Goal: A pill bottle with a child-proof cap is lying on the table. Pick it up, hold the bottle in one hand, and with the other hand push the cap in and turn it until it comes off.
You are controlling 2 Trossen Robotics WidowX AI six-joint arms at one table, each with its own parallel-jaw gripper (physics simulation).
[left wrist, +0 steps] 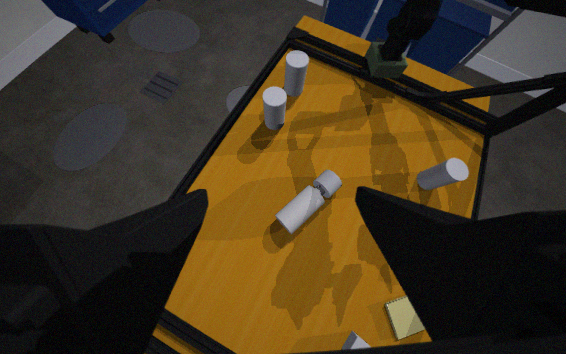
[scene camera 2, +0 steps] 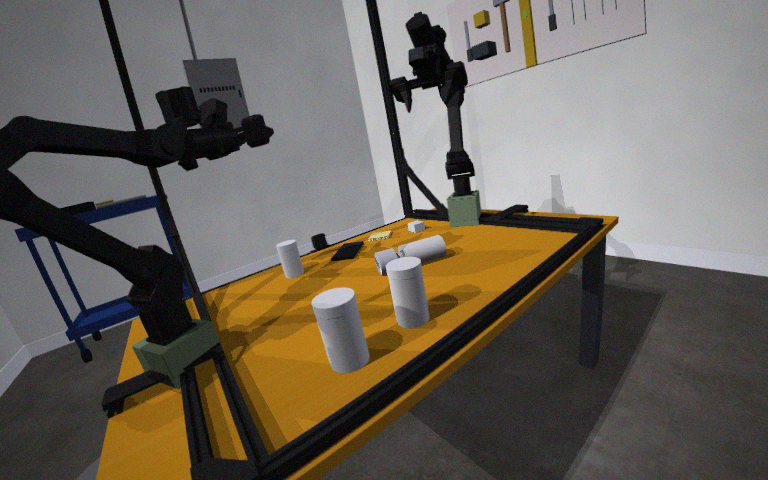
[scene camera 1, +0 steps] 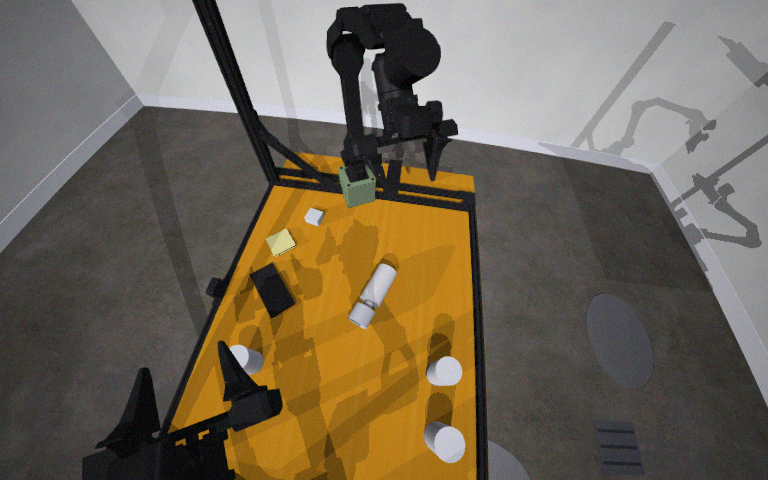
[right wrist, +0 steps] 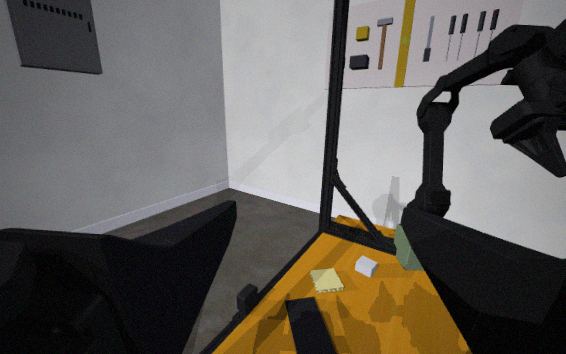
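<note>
The white pill bottle point(scene camera 1: 381, 281) point(scene camera 2: 424, 249) point(left wrist: 300, 210) lies on its side mid-table. Its white cap point(scene camera 1: 362, 314) point(scene camera 2: 386, 261) point(left wrist: 328, 183) is at one end, with a narrow neck showing between cap and body. In scene camera 1 the cap end points down and left. My left gripper point(scene camera 1: 406, 176) point(left wrist: 283, 195) is open and empty, high above the table at its far end; its wrist view looks down on the bottle between the fingers. My right gripper point(scene camera 1: 182, 356) point(right wrist: 318, 211) is open and empty, raised at the lower left of scene camera 1, away from the bottle.
Upright white cylinders point(scene camera 1: 444, 370) point(scene camera 1: 445, 441) stand at the right edge in scene camera 1. Another white cylinder point(scene camera 1: 247, 360) point(scene camera 2: 289, 259) stands near the left edge. A black block point(scene camera 1: 272, 289), yellow notepad point(scene camera 1: 281, 242) and small white block point(scene camera 1: 314, 216) lie along the left side.
</note>
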